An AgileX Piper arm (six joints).
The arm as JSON. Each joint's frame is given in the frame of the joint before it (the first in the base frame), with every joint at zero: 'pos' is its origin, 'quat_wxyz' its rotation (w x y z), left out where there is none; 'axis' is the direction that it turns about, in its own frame. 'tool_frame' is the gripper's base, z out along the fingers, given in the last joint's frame.
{
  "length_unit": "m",
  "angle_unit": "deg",
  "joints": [
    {
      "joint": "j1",
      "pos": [
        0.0,
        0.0,
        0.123
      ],
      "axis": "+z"
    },
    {
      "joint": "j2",
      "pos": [
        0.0,
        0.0,
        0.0
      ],
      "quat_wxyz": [
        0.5,
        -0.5,
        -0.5,
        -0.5
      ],
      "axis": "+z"
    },
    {
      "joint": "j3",
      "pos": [
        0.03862,
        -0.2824,
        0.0
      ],
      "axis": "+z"
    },
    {
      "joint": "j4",
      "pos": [
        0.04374,
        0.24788,
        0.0
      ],
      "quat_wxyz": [
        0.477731,
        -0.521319,
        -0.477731,
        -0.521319
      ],
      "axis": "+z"
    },
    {
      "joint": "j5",
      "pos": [
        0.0,
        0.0,
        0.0
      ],
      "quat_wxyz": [
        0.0,
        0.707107,
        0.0,
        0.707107
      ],
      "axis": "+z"
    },
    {
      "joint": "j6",
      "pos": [
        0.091,
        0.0,
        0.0
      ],
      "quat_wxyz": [
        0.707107,
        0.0,
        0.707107,
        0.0
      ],
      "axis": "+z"
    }
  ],
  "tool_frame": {
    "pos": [
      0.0,
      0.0,
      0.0
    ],
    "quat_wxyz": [
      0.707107,
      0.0,
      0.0,
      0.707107
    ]
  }
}
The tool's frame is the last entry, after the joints.
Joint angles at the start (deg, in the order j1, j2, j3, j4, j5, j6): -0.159 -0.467 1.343 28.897 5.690 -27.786
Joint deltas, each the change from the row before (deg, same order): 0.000 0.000 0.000 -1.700 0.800 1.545; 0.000 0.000 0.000 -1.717 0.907 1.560; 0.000 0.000 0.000 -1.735 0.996 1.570; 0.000 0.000 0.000 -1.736 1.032 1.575; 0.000 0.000 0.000 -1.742 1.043 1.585; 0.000 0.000 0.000 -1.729 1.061 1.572; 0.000 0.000 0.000 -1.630 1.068 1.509; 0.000 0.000 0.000 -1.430 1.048 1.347; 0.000 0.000 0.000 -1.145 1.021 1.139; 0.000 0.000 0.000 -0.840 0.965 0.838; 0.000 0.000 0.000 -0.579 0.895 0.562; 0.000 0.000 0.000 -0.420 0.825 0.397; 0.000 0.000 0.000 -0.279 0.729 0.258; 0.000 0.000 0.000 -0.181 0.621 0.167; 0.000 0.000 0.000 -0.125 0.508 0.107; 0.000 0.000 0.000 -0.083 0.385 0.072
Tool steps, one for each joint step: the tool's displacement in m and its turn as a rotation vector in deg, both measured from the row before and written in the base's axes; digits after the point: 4 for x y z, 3 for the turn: 0.0000 0.0003 -0.0013 -0.178 0.784 0.219; -0.0001 0.0003 -0.0014 -0.182 0.897 0.221; -0.0001 0.0003 -0.0016 -0.192 0.996 0.205; -0.0001 0.0002 -0.0017 -0.189 1.046 0.163; -0.0002 0.0001 -0.0017 -0.186 1.072 0.107; -0.0002 0.0001 -0.0018 -0.187 1.101 0.056; -0.0002 0.0000 -0.0018 -0.153 1.114 0.014; -0.0003 0.0000 -0.0017 -0.115 1.092 -0.010; -0.0003 0.0000 -0.0017 -0.037 1.058 -0.009; -0.0003 0.0000 -0.0015 -0.030 0.989 0.017; -0.0003 0.0001 -0.0014 -0.040 0.907 0.050; -0.0003 0.0001 -0.0013 -0.043 0.830 0.066; -0.0003 0.0001 -0.0011 -0.037 0.729 0.077; -0.0002 0.0001 -0.0010 -0.026 0.618 0.077; -0.0002 0.0001 -0.0008 -0.027 0.504 0.069; -0.0002 0.0001 -0.0006 -0.018 0.382 0.055
